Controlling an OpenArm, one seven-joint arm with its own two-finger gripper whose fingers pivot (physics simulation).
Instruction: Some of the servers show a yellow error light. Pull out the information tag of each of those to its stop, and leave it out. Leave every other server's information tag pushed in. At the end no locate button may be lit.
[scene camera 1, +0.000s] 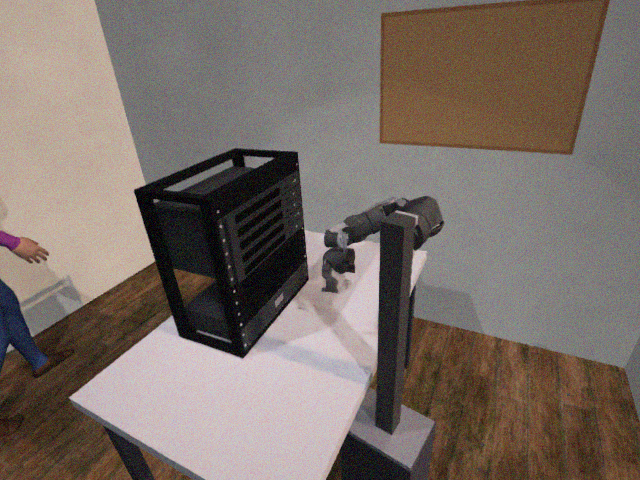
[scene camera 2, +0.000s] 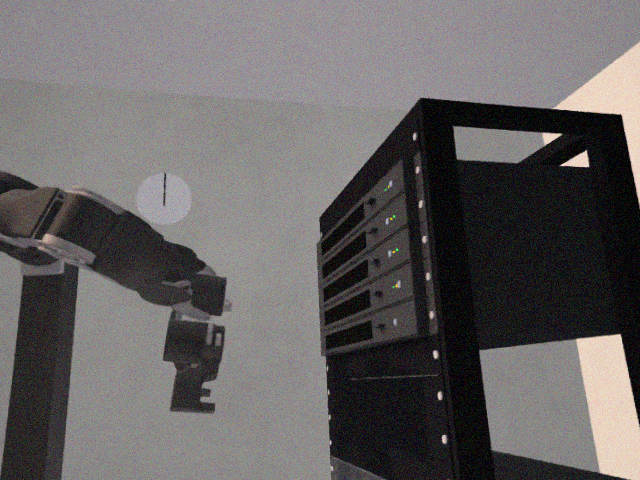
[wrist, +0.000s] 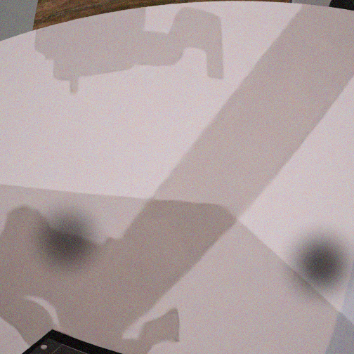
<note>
In view: my gripper (scene camera 2: 191, 403) and a dark post (scene camera 1: 396, 230).
My gripper also shows in scene camera 1 (scene camera 1: 339, 281).
</note>
